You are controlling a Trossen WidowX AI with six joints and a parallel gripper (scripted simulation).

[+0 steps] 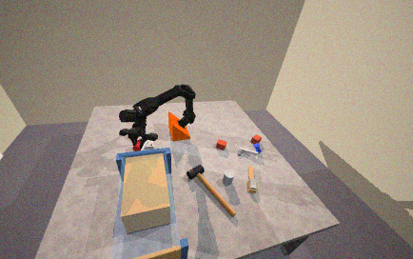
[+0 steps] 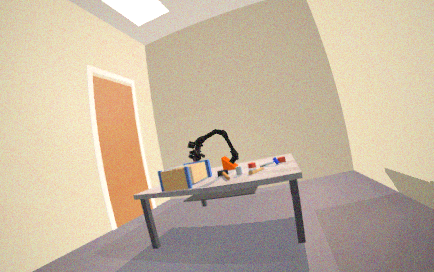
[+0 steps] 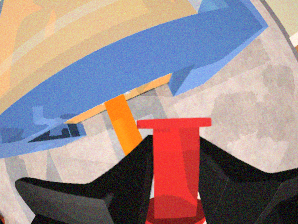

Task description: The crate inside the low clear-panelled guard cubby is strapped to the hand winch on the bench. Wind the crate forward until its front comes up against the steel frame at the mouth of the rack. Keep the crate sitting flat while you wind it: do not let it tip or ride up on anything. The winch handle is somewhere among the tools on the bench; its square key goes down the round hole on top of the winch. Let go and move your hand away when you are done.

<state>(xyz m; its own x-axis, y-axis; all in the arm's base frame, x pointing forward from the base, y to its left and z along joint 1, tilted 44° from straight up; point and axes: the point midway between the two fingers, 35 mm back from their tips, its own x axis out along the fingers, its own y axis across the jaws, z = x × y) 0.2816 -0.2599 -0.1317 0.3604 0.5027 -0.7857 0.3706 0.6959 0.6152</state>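
The red grip lies 10 mm behind my gripper tip and 10 mm to the left of it. Also, from my gripper tip: frame 50 mm ahead, 40 mm to the left, 30 mm below; then red-handled winch handle 50 mm behind, 20 mm to the left, 30 mm below; then grey hand winch 130 mm behind, 30 mm to the left, 100 mm below.
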